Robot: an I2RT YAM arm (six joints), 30 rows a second.
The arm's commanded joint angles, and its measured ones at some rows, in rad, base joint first. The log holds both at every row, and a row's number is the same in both.
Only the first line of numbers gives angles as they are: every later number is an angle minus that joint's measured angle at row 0.
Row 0, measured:
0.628 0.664 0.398 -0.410 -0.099 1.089
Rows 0 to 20, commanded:
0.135 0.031 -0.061 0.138 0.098 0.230
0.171 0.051 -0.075 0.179 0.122 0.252
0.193 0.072 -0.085 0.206 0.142 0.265
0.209 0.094 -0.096 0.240 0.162 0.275
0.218 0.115 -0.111 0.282 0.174 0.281
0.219 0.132 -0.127 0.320 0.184 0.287
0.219 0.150 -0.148 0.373 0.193 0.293
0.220 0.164 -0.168 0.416 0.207 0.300
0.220 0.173 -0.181 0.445 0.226 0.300
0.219 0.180 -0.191 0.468 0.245 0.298
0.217 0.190 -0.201 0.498 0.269 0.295
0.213 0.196 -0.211 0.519 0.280 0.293
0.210 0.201 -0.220 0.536 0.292 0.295
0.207 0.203 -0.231 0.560 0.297 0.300
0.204 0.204 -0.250 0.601 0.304 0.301
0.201 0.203 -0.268 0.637 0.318 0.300
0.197 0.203 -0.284 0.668 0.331 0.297
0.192 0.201 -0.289 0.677 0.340 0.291
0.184 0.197 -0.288 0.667 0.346 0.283
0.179 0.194 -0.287 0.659 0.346 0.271
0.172 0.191 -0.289 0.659 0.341 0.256
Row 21, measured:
0.182 0.197 -0.286 0.586 0.301 0.280
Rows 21 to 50, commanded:
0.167 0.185 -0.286 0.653 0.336 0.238
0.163 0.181 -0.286 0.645 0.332 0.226
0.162 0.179 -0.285 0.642 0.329 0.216
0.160 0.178 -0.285 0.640 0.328 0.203
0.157 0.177 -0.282 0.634 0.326 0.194
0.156 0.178 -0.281 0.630 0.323 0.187
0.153 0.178 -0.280 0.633 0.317 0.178
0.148 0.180 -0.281 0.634 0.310 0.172
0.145 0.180 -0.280 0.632 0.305 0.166
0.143 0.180 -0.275 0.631 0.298 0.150
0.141 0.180 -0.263 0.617 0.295 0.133
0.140 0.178 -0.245 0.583 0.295 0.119
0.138 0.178 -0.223 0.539 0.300 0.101
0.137 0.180 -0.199 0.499 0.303 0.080
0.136 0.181 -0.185 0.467 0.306 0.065
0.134 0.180 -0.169 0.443 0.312 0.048
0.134 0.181 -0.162 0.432 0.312 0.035
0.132 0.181 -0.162 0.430 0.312 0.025
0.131 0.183 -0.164 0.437 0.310 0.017
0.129 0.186 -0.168 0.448 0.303 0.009
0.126 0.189 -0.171 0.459 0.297 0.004
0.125 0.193 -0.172 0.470 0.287 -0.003
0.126 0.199 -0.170 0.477 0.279 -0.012
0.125 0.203 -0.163 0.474 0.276 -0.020
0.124 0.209 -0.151 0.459 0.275 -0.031
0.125 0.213 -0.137 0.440 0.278 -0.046
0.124 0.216 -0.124 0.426 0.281 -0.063
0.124 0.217 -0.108 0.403 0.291 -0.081
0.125 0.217 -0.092 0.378 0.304 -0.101
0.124 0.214 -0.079 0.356 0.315 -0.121
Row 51, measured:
0.124 0.215 -0.116 0.414 0.285 -0.032
